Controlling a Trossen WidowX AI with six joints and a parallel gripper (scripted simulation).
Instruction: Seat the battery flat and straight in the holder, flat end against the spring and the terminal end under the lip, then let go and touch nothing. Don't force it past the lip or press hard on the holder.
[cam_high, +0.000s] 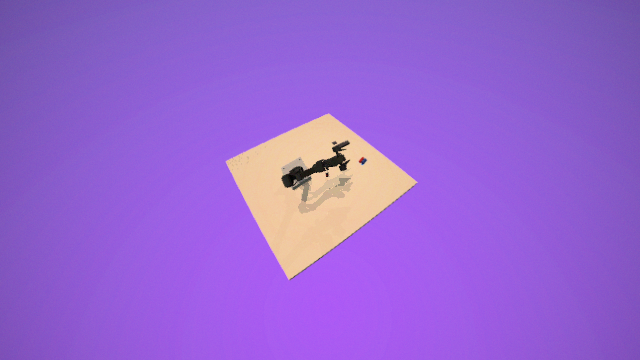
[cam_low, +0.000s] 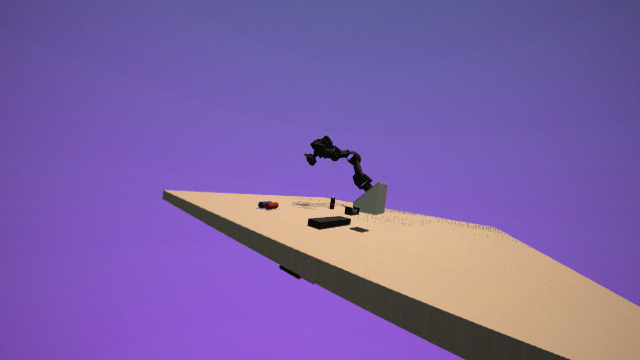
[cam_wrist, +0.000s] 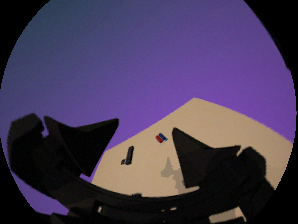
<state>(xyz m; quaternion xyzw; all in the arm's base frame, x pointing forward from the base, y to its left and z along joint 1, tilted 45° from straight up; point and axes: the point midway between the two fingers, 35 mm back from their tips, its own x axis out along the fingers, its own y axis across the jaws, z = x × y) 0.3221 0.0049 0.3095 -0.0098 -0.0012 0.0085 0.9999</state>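
My gripper tip is 120 mm past the cylindrical battery, 110 mm to the right of it and 270 mm above it. From my gripper tip the other things lie so: dark flat piece (180 mm ahead, 430 mm to the left, 300 mm below).
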